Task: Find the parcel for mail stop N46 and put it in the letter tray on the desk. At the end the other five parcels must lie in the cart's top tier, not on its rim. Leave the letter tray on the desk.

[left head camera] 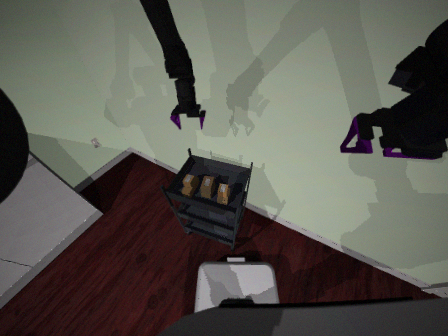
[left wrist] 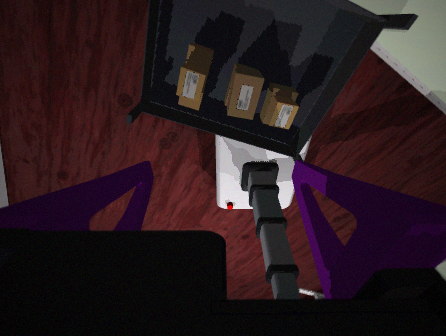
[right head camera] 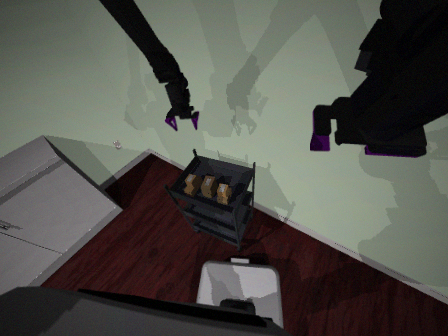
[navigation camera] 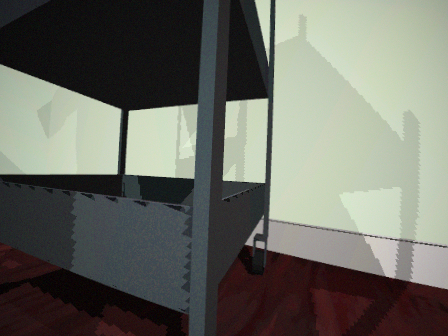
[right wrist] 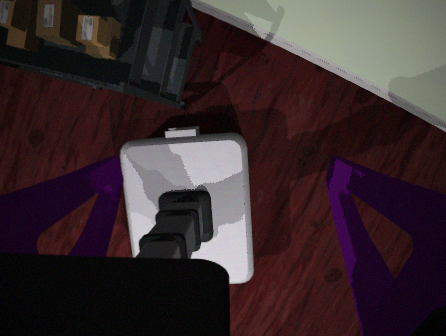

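The dark cart (left head camera: 217, 167) (right head camera: 225, 167) (left wrist: 200, 125) (right wrist: 75, 80) (navigation camera: 207, 150) stands by the wall. Brown parcels (left head camera: 207, 187) (right head camera: 209, 187) (left wrist: 245, 95) (right wrist: 55, 22) stand in a row of three in its top tier, some perhaps stacked; white labels show, too small to read. My left gripper (left head camera: 189, 128) (right head camera: 185, 129) (left wrist: 222, 168) is open and empty, above the cart; in its wrist view the parcels lie beyond the fingertips. My right gripper (left head camera: 378, 151) (right head camera: 345, 150) (right wrist: 224, 167) is open and empty, right of the cart. Desk and letter tray do not show.
My white base (left head camera: 240, 280) (right head camera: 245, 277) (left wrist: 232, 172) (right wrist: 230, 215) is close to the cart's front edge. A light grey cabinet-like block (left head camera: 45, 220) (right head camera: 65, 205) stands at the left. The pale wall (left head camera: 300, 125) (right head camera: 290, 125) (navigation camera: 340, 150) runs behind the cart.
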